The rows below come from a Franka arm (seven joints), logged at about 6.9 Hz.
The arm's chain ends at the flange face. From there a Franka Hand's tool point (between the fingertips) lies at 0.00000 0.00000 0.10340 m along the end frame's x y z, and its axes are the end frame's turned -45 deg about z.
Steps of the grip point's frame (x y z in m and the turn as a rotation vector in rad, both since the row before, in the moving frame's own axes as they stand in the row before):
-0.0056 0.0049 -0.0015 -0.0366 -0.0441 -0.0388
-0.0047 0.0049 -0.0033 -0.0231 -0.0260 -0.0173
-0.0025 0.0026 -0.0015 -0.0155 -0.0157 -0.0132
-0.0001 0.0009 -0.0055 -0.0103 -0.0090 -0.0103
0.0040 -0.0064 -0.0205 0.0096 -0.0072 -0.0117
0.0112 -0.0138 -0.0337 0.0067 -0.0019 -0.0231
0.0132 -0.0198 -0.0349 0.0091 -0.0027 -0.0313
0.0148 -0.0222 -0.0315 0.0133 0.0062 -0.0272
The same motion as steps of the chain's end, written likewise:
-0.0001 0.0015 -0.0013 -0.0571 -0.0053 -0.0388
0.0003 0.0032 -0.0032 -0.0347 -0.0021 -0.0173
0.0001 0.0013 -0.0015 -0.0221 -0.0001 -0.0132
0.0005 -0.0007 -0.0055 -0.0136 0.0009 -0.0103
-0.0005 -0.0072 -0.0205 0.0017 -0.0119 -0.0117
-0.0012 -0.0173 -0.0337 0.0034 -0.0061 -0.0231
-0.0038 -0.0229 -0.0349 0.0045 -0.0083 -0.0313
-0.0047 -0.0247 -0.0315 0.0138 -0.0050 -0.0272

